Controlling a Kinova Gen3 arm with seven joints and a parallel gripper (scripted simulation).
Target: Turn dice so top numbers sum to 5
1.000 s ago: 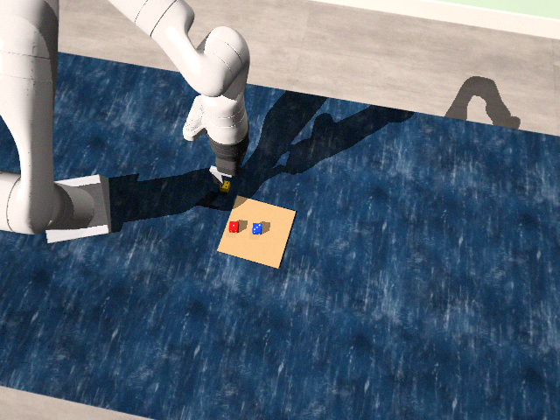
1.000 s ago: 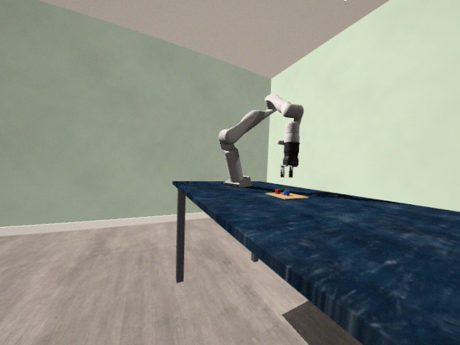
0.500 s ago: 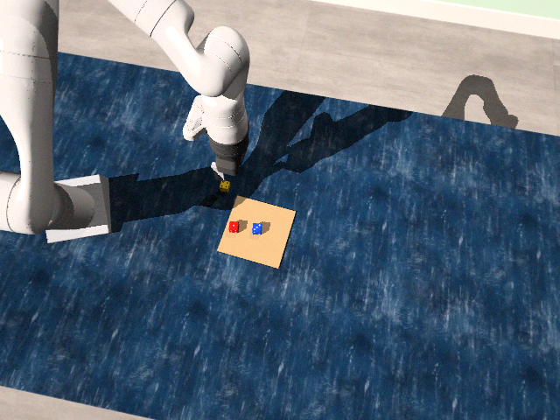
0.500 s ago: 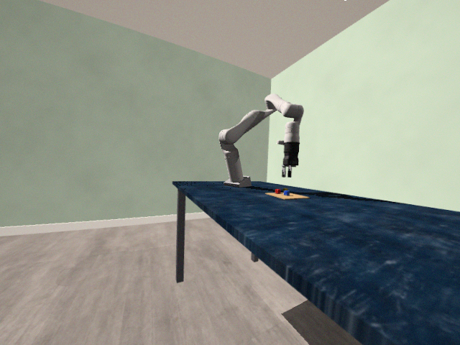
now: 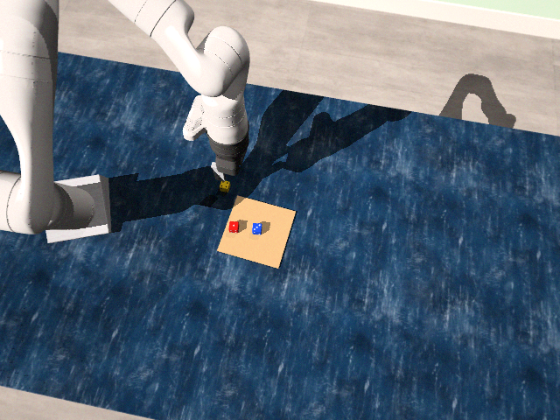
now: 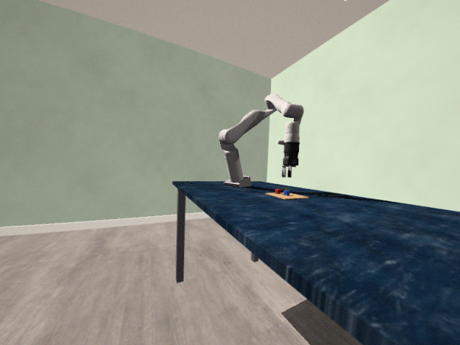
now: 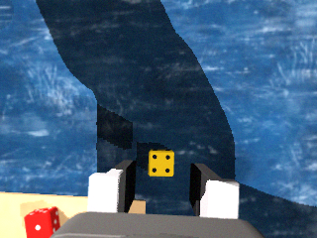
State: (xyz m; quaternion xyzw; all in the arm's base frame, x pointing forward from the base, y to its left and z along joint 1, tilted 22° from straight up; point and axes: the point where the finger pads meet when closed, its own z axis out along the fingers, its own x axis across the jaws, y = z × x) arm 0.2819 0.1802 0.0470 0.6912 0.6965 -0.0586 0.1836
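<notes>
Right now the yellow die is 90 mm below my hand. From my hand the other things lie so: red die 90 mm to the right, 80 mm below, 50 mm ahead; blue die 100 mm ahead, 90 mm to the right, 80 mm below; tan mat 100 mm below, 100 mm ahead, 90 mm to the right.
</notes>
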